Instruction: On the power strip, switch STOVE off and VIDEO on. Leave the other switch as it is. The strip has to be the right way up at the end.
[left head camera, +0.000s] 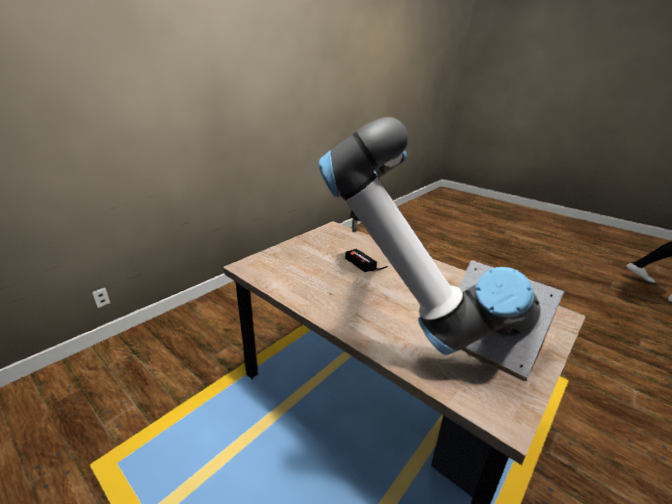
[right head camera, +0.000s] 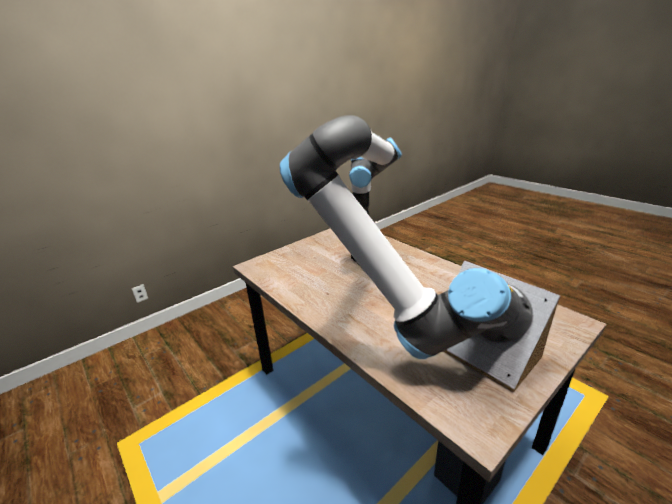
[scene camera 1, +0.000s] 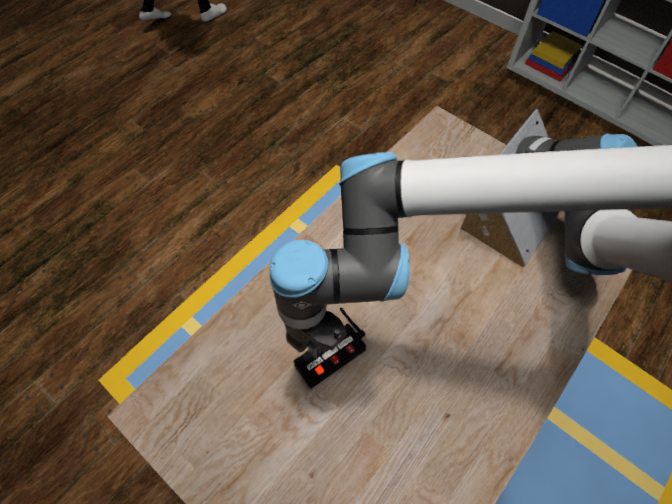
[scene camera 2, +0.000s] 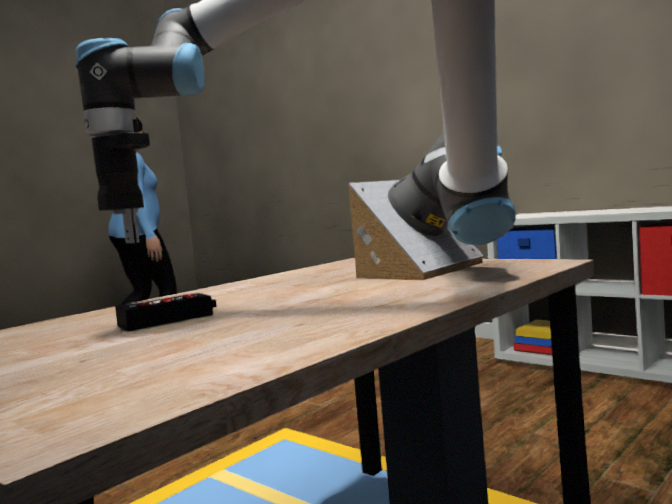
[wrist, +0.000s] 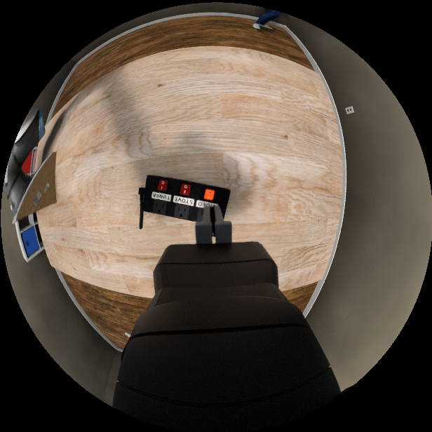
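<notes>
The black power strip (left head camera: 360, 261) (scene camera 1: 309, 376) (scene camera 2: 168, 317) (wrist: 170, 214) lies on the table with its switches facing up. In the wrist view, the VIDEO switch (wrist: 209, 194) is lit bright orange. The STOVE switch (wrist: 185, 189) and the TUNER switch (wrist: 162, 185) are dark red and unlit. My gripper (scene camera 2: 131, 241) (wrist: 211, 215) points down, shut and empty, well above the strip near its VIDEO end. Its fingers hide part of the VIDEO label and the socket there. The strip is hidden behind the arm in the right head view.
The strip's short cable (scene camera 1: 351, 321) (wrist: 141, 214) sticks out at the TUNER end. The wooden table (left head camera: 303, 271) (scene camera 2: 303, 330) also carries the arm's slanted base mount (scene camera 2: 388, 238). A shelf unit (scene camera 2: 569, 218) stands behind the table. A person (scene camera 2: 149, 217) stands beyond it.
</notes>
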